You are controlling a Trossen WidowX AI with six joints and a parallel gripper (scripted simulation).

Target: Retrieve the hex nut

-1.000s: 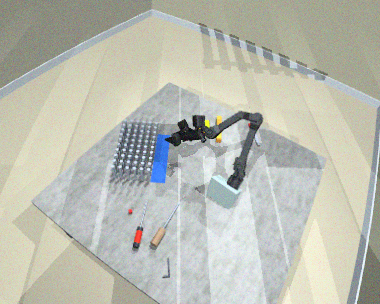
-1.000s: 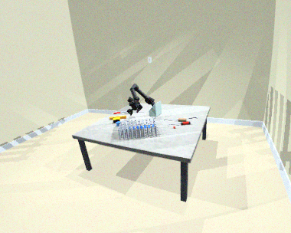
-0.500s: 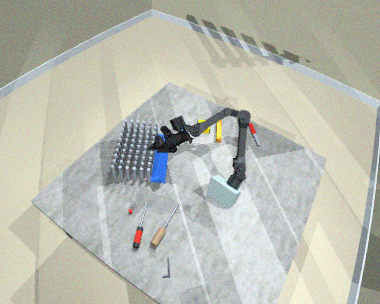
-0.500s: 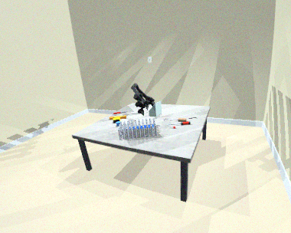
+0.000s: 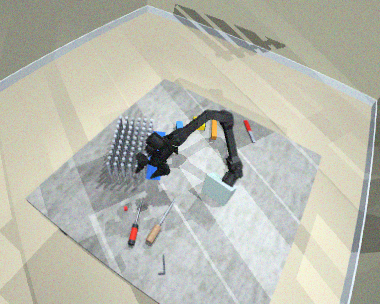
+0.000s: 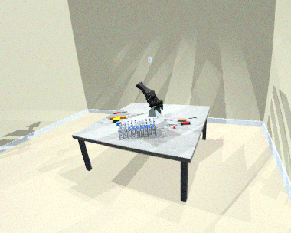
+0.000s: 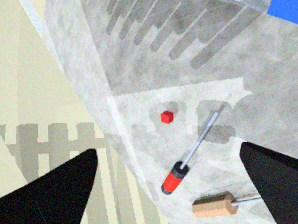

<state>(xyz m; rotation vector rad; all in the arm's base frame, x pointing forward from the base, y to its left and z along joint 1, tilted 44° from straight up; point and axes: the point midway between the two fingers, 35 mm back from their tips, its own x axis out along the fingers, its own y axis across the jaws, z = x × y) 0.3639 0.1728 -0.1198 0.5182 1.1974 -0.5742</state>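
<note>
Now: gripper tip 170 mm past the wooden-handled tool, 70 mm to the right of it and 150 mm above it. Also, from my gripper tip: blue taped strip: 90 mm ahead, 250 mm to the right, 160 mm below; then small red cube: 20 mm ahead, 140 mm to the left, 160 mm below; then blue block: 80 mm ahead, 510 mm to the right, 140 mm below.
</note>
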